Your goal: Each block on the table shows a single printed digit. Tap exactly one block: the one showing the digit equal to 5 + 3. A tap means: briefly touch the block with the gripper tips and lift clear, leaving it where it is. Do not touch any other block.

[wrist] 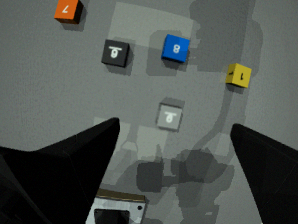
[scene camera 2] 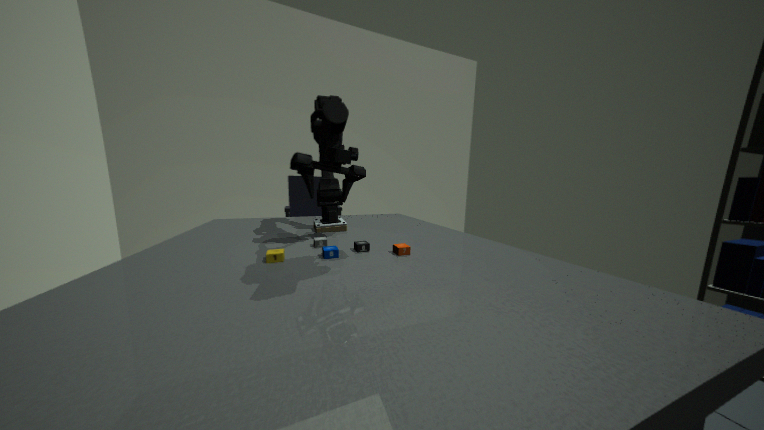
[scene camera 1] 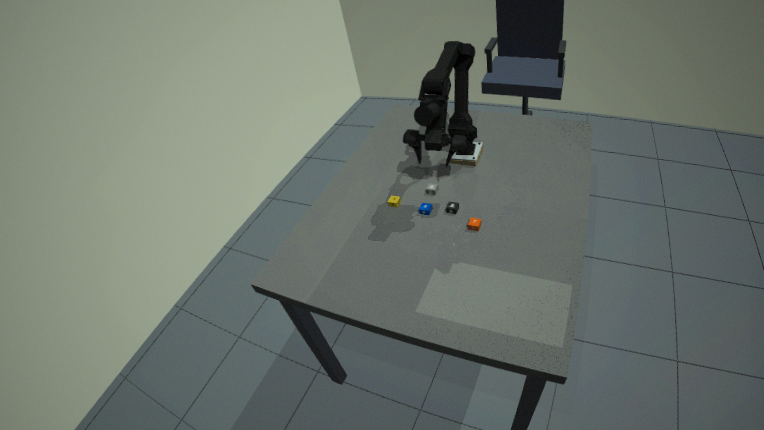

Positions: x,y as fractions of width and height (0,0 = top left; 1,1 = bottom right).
Labels:
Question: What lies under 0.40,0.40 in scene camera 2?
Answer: My gripper.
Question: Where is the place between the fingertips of my gripper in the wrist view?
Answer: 0.59,0.57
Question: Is my gripper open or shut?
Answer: Open.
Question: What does my gripper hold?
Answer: Nothing.

